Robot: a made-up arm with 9 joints. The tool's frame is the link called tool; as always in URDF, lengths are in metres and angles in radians. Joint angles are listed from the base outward.
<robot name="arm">
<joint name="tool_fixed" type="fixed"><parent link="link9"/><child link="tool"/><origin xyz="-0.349 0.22 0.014" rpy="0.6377 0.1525 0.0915"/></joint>
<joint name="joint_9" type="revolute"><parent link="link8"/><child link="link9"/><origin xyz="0.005 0.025 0.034" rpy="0 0 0"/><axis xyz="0.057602 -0.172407 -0.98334"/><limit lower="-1.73" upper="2.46"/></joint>
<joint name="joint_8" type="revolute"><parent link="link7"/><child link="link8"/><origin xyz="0.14 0.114 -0.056" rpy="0 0 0"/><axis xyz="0 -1 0"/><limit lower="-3.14" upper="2.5"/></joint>
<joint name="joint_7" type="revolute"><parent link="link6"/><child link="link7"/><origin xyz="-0.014 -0.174 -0.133" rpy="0 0 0"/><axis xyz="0.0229 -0.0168 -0.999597"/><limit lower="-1.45" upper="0.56"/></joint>
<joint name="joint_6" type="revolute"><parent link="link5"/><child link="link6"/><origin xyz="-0.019 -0.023 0.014" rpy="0 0 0"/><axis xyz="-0.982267 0.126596 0.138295"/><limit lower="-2.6" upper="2.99"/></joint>
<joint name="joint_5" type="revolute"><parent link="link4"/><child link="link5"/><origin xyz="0.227 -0.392 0.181" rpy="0 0 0"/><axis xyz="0.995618 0.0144 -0.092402"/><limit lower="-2.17" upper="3.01"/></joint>
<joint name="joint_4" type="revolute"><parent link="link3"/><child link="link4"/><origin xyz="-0.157 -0.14 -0.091" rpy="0 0 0"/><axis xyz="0 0 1"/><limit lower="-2.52" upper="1.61"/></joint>
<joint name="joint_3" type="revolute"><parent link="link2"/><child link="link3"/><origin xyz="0.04 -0.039 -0.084" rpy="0 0 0"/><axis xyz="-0.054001 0.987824 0.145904"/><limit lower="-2.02" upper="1.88"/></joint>
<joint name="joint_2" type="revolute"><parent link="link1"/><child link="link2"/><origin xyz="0.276 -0.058 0.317" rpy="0 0 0"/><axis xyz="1 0 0"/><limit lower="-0.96" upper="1.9"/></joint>
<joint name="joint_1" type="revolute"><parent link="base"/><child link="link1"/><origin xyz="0.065 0.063 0.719" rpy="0 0 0"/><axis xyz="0.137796 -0.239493 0.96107"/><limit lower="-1.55" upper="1.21"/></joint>
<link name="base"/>
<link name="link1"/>
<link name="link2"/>
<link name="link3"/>
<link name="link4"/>
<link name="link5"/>
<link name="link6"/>
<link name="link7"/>
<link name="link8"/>
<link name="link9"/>
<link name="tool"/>
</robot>
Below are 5 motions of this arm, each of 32 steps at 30 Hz.
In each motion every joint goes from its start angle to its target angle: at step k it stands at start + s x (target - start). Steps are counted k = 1, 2, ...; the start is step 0. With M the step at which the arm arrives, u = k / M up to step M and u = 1 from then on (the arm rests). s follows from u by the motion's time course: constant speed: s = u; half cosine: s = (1 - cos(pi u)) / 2; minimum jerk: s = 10 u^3 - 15 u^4 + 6 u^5.
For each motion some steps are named. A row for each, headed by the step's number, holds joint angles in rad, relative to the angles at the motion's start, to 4 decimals.
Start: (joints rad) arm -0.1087 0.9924 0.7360 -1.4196 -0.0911 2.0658 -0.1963 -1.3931 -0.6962
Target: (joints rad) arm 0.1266 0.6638 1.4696 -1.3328 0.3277 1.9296 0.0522 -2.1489 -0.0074
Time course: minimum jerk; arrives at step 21
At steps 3, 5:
3: 0.0055 -0.0076 0.0171 0.0020 0.0097 -0.0032 0.0058 -0.0176 0.0160
5: 0.0215 -0.0300 0.0670 0.0079 0.0383 -0.0124 0.0227 -0.0691 0.0629

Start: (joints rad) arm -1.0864 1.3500 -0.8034 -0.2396 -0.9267 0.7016 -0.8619 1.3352 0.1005
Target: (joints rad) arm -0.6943 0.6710 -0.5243 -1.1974 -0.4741 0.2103 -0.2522 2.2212 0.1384
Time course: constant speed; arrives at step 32
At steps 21, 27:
21: 0.2573 -0.4456 0.1832 -0.6286 0.2970 -0.3224 0.4001 0.5814 0.0249
27: 0.3308 -0.5729 0.2355 -0.8081 0.3819 -0.4145 0.5144 0.7476 0.0320

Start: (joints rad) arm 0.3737 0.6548 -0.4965 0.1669 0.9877 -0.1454 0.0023 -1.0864 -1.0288
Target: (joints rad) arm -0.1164 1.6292 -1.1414 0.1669 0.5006 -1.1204 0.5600 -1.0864 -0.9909
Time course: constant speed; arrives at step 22
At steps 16, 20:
16: -0.3564 0.7087 -0.4690 0.0000 -0.3543 -0.7091 0.4056 0.0000 0.0276
20: -0.4455 0.8858 -0.5863 0.0000 -0.4428 -0.8864 0.5070 0.0000 0.0345

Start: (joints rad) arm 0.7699 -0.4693 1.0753 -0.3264 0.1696 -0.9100 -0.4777 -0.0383 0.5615
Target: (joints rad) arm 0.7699 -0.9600 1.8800 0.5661 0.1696 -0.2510 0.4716 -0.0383 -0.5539
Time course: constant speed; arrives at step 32
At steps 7, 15, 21, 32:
7: 0.0000 -0.1073 0.1760 0.1952 0.0000 0.1442 0.2077 0.0000 -0.2440
15: 0.0000 -0.2300 0.3772 0.4184 0.0000 0.3089 0.4450 0.0000 -0.5228
21: 0.0000 -0.3220 0.5281 0.5857 0.0000 0.4325 0.6230 0.0000 -0.7320
32: 0.0000 -0.4907 0.8047 0.8925 0.0000 0.6590 0.9493 0.0000 -1.1154

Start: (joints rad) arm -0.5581 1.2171 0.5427 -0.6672 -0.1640 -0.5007 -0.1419 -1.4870 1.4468
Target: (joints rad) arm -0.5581 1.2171 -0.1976 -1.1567 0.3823 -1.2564 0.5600 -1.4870 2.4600
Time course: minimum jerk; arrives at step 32
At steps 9, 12, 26, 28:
9: 0.0000 0.0000 -0.1030 -0.0681 0.0760 -0.1052 0.0977 0.0000 0.1410
12: 0.0000 0.0000 -0.2037 -0.1347 0.1503 -0.2080 0.1932 0.0000 0.2788
26: 0.0000 0.0000 -0.7042 -0.4656 0.5197 -0.7188 0.6677 0.0000 0.9638
28: 0.0000 0.0000 -0.7284 -0.4816 0.5375 -0.7436 0.6906 0.0000 0.9969

